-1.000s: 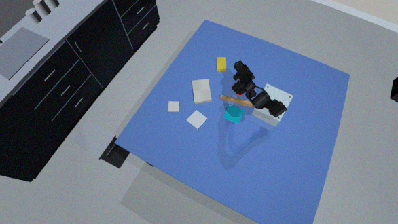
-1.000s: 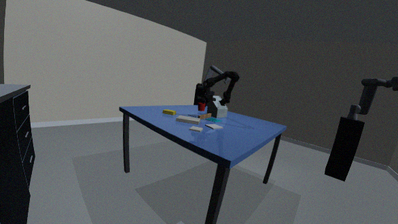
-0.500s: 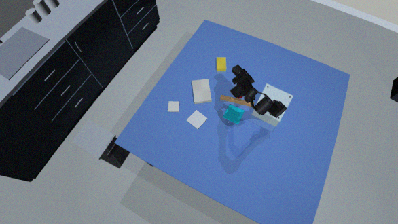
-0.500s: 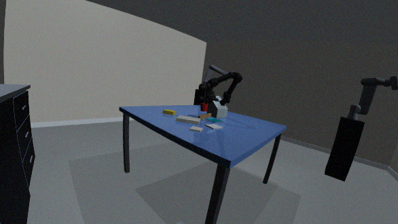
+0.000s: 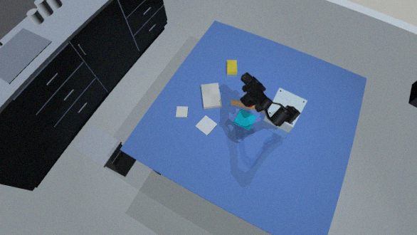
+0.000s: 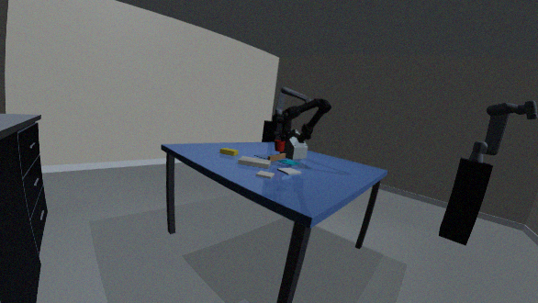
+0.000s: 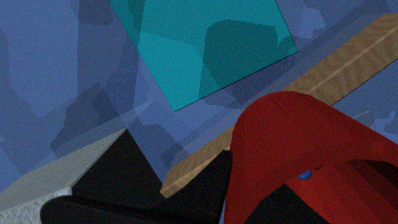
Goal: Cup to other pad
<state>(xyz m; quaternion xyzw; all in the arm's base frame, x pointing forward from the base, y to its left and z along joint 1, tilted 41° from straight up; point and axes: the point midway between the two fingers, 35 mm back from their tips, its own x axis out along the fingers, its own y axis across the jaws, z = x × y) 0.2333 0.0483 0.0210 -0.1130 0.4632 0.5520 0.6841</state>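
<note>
The blue marble is 4 cm to the right of my gripper tip, 3 cm ahead of it and 2 cm below it. From my gripper tip the other things lie so: wooden plank 9 cm below, 3 cm ahead, 2 cm to the right; teal pad 11 cm below, 7 cm to the left; red cup 3 cm ahead, 2 cm to the right.
</note>
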